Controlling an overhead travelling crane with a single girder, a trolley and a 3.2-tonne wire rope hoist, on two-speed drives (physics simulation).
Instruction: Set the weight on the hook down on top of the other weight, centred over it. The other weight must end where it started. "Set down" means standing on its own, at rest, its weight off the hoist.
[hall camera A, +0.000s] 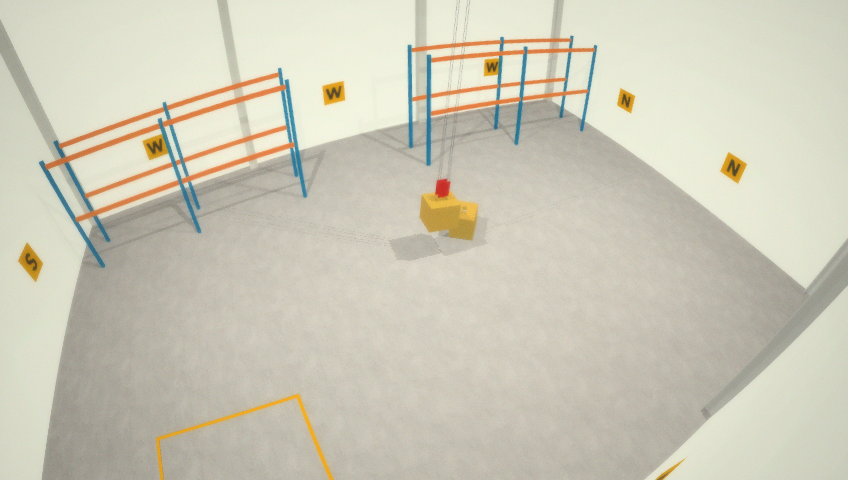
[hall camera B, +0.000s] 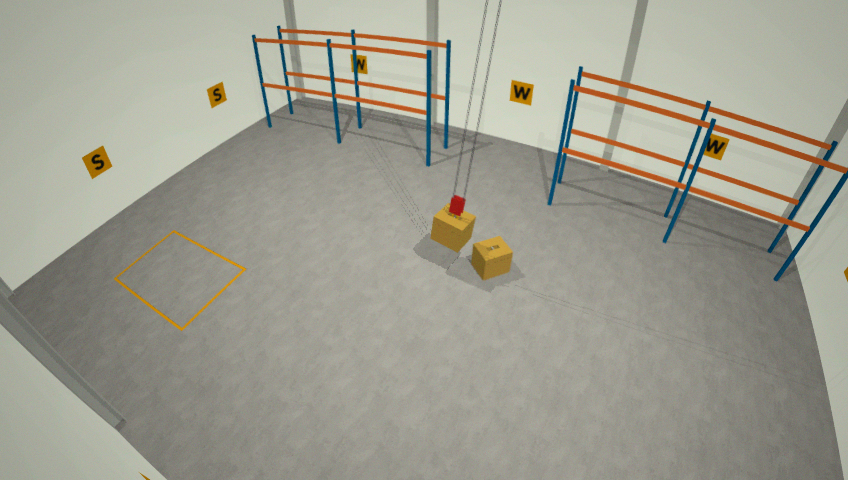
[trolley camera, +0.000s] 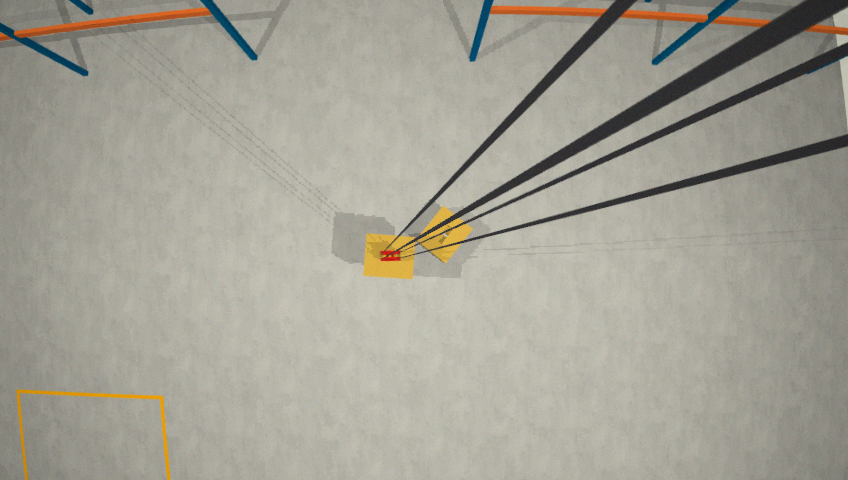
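The hook, under a red block (hall camera A: 442, 188) (hall camera B: 457, 205) (trolley camera: 390, 255), is shut on a yellow box-shaped weight (hall camera A: 436, 215) (hall camera B: 452, 230) (trolley camera: 386, 268). That weight hangs level above the floor, its shadow apart from it. The other yellow weight (hall camera A: 464, 228) (hall camera B: 492, 261) (trolley camera: 455, 235) stands on the floor with a handle on top. In hall camera B it is to the lower right of the hung weight, with a gap between. In the trolley camera it is to the right and a little higher, turned relative to the hung weight. In hall camera A the hung weight partly covers it.
One blue and orange rack (hall camera A: 301, 172) (hall camera B: 428, 136) (trolley camera: 230, 29) and a second rack (hall camera A: 428, 139) (hall camera B: 554, 178) (trolley camera: 482, 29) stand along the W wall. A yellow outlined square (hall camera A: 227, 416) (hall camera B: 209, 250) (trolley camera: 89, 394) is marked on the floor, away from both weights.
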